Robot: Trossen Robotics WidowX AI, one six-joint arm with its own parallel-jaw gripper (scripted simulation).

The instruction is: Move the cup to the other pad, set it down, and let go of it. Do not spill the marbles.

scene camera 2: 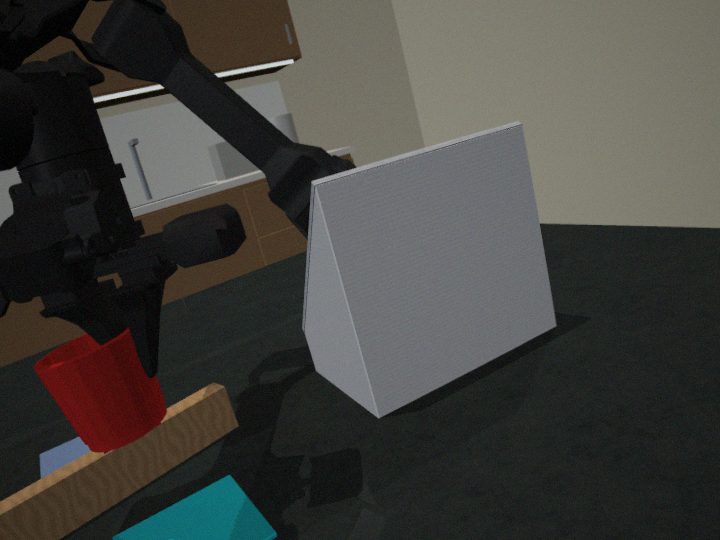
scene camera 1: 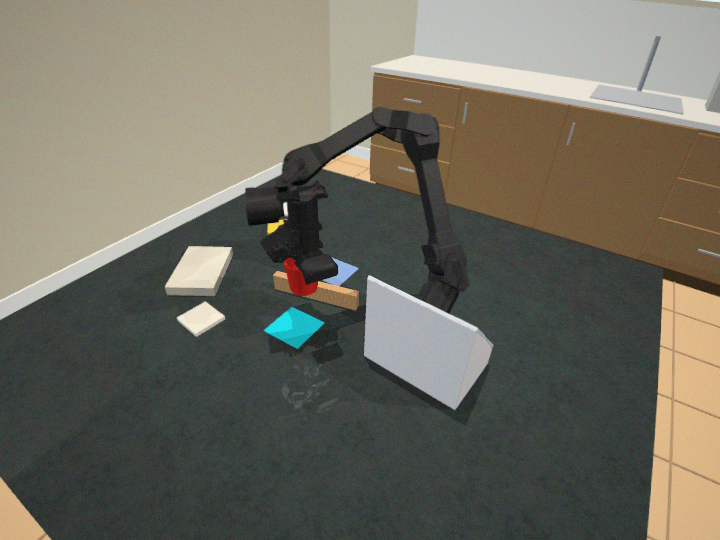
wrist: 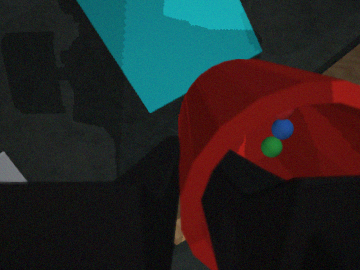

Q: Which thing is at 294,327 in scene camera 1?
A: A cyan pad.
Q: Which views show the gripper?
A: Scene camera 2, scene camera 1 and the wrist view: all of them.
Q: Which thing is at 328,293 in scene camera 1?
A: A wooden bar.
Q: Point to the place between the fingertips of the gripper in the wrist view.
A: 187,146
